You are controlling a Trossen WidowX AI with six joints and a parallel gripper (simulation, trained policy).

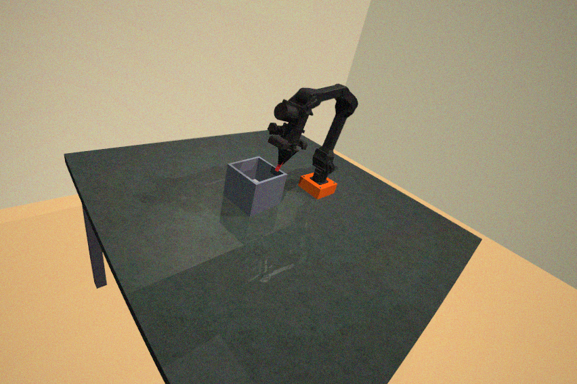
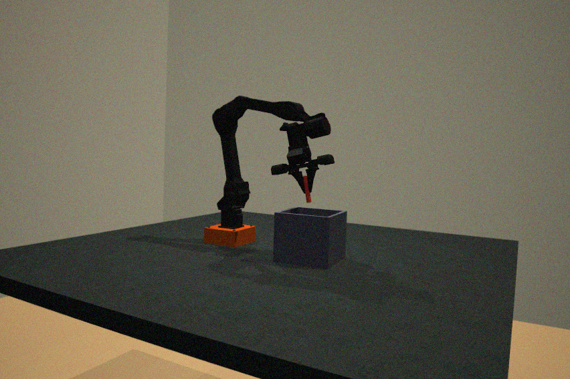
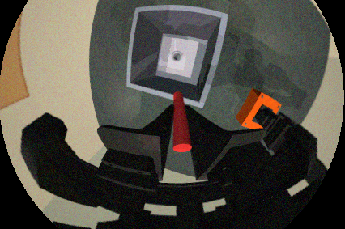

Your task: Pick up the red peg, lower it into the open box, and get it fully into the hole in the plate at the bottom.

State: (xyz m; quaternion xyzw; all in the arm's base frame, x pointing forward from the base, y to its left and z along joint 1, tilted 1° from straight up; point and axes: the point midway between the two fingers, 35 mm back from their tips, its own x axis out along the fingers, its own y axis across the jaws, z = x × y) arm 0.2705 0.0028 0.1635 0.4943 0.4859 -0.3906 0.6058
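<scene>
The plate is 5 cm ahead of my gripper tip, 6 cm to the right of it and 14 cm below it. Round my gripper tip: red peg: 1 cm above.
</scene>
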